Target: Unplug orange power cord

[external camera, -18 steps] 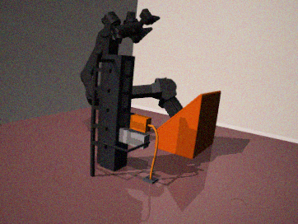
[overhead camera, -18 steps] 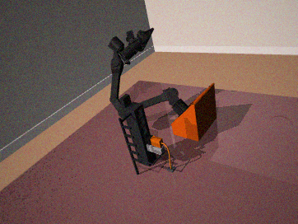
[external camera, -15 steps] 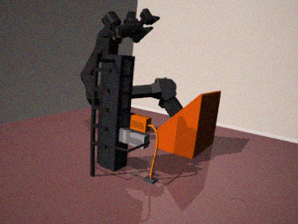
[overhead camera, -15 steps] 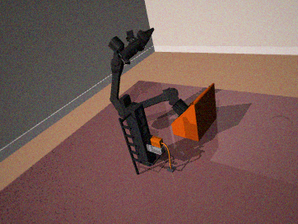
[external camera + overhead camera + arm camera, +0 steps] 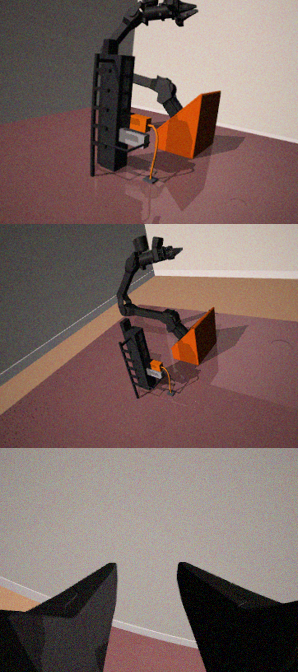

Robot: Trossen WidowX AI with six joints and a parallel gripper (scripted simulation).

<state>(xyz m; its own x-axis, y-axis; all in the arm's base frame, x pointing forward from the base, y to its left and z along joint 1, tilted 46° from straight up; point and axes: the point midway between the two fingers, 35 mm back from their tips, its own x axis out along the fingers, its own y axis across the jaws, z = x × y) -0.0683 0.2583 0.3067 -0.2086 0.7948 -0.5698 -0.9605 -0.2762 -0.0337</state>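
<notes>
My gripper tip is 370 mm short of the orange plug, 10 mm to the right of it and 370 mm above it.
</notes>
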